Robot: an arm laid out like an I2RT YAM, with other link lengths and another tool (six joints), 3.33 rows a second.
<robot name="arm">
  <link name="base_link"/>
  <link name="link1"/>
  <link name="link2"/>
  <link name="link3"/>
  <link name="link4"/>
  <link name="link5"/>
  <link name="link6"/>
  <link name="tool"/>
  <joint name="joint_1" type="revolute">
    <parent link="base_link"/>
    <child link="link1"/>
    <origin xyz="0 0 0.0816" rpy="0 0 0"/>
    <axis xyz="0 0 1"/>
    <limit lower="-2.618" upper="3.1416"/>
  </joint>
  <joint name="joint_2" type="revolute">
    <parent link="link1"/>
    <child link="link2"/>
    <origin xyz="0.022 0.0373 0.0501" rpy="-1.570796 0 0"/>
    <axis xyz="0 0 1"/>
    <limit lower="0" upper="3.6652"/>
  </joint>
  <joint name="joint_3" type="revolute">
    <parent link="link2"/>
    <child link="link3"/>
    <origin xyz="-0.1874 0 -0.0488" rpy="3.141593 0 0"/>
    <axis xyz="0 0 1"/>
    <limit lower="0" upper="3.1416"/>
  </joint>
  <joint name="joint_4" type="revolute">
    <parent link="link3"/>
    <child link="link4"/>
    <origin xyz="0.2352 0.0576 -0.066" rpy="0 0 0"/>
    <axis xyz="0 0 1"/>
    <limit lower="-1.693" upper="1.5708"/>
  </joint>
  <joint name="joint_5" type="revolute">
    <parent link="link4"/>
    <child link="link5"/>
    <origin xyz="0.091 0.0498 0.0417" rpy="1.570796 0 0"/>
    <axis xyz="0 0 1"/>
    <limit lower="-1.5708" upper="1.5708"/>
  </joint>
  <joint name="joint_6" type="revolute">
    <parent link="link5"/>
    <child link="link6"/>
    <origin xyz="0.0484 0 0.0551" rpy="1.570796 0 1.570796"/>
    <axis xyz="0 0 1"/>
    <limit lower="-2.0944" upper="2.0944"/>
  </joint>
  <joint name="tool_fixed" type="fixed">
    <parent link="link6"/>
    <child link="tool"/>
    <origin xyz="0.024 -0.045 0.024" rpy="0.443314 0 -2.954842"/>
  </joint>
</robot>
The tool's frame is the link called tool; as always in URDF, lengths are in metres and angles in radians.
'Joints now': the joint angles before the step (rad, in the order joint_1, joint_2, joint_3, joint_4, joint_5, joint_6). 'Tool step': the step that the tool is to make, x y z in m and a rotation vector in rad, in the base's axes. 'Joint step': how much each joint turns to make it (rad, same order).
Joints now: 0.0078 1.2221 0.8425 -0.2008 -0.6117 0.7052
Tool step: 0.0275 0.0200 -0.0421 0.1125 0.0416 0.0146
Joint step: 0.0494 0.2267 0.0019 0.2703 -0.0308 0.1420
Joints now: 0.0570 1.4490 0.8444 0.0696 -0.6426 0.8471
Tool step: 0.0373 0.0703 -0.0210 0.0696 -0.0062 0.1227
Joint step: 0.1606 0.3058 0.1858 0.1939 0.0007 0.0973
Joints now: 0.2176 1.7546 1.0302 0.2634 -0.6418 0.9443
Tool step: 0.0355 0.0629 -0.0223 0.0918 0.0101 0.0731
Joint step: 0.1118 0.3134 0.2590 0.1436 -0.0015 0.1236
